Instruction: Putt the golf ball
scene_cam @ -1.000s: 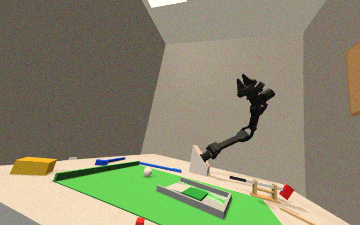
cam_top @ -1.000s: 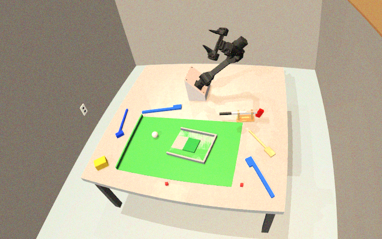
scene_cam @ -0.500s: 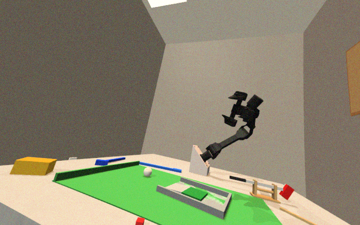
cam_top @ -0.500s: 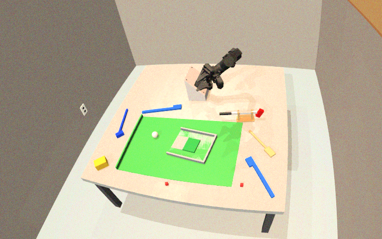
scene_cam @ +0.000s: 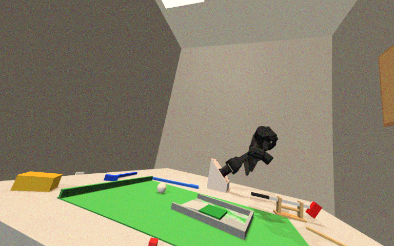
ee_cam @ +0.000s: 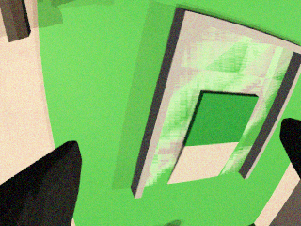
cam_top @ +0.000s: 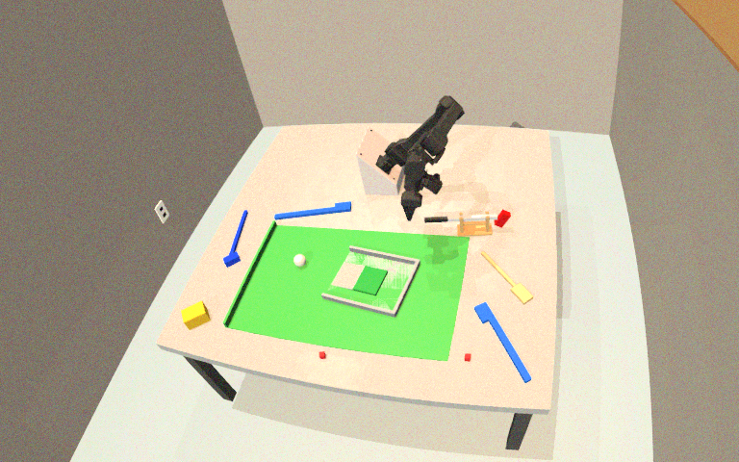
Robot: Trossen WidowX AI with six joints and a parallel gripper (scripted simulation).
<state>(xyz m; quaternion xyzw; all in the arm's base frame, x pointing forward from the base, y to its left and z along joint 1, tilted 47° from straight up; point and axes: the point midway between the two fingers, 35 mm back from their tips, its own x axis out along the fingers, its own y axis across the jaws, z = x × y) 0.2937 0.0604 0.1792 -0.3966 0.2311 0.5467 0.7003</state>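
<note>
My gripper tip is 19 cm to the right of the wooden stand, 12 cm above it and 10 cm past it. From my gripper tip the other things lie so: green mat 19 cm to the right, 18 cm ahead, 16 cm below; then white golf ball 37 cm to the right, 13 cm below, 12 cm ahead; then green wall 55 cm to the right, 18 cm ahead, 14 cm below.
</note>
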